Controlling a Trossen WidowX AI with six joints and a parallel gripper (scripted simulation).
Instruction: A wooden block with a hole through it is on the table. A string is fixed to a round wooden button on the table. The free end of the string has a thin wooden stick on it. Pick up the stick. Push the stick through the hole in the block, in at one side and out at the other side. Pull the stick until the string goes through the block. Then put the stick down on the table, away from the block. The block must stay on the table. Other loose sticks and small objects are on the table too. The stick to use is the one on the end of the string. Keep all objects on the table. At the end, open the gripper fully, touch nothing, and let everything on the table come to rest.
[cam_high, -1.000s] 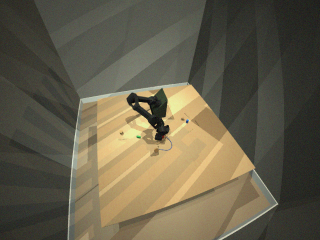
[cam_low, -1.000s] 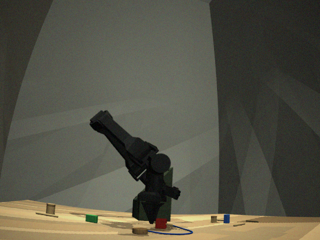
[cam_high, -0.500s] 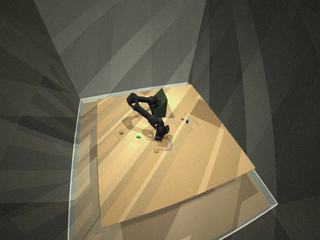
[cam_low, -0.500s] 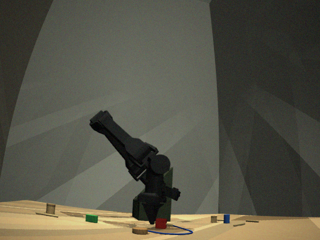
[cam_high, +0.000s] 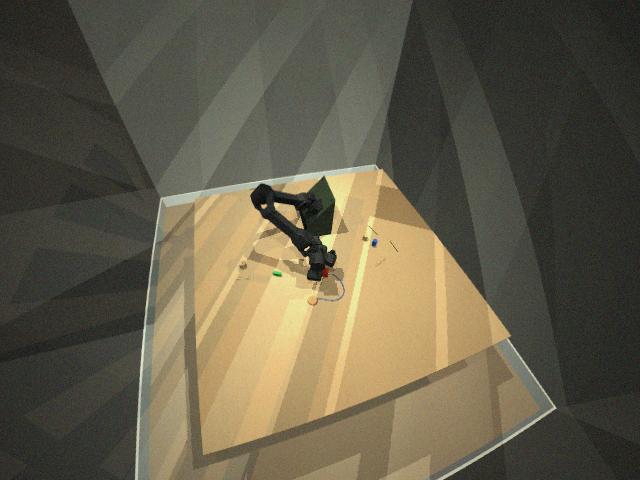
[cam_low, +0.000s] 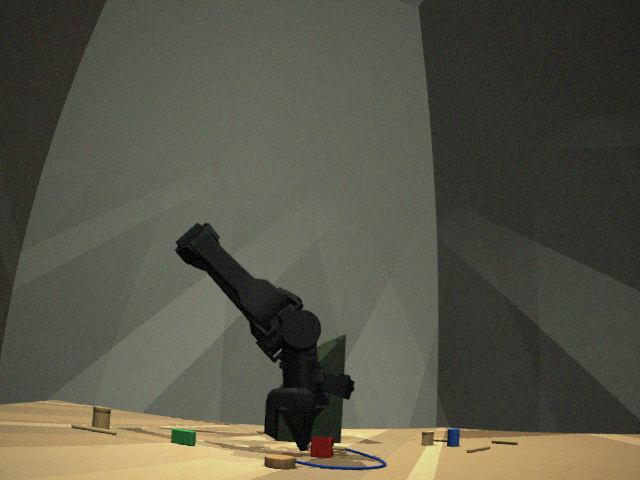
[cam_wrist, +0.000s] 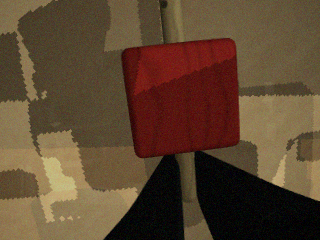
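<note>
The red block lies 3 cm to the left of my gripper tip, 1 cm ahead of it and 1 cm above it. From my gripper tip the other things lie so: green block (19 cm to the right, 1 cm behind); then thin stick (4 cm to the left, 1 cm ahead, 1 cm above); then round wooden button (14 cm ahead, 5 cm to the right).
</note>
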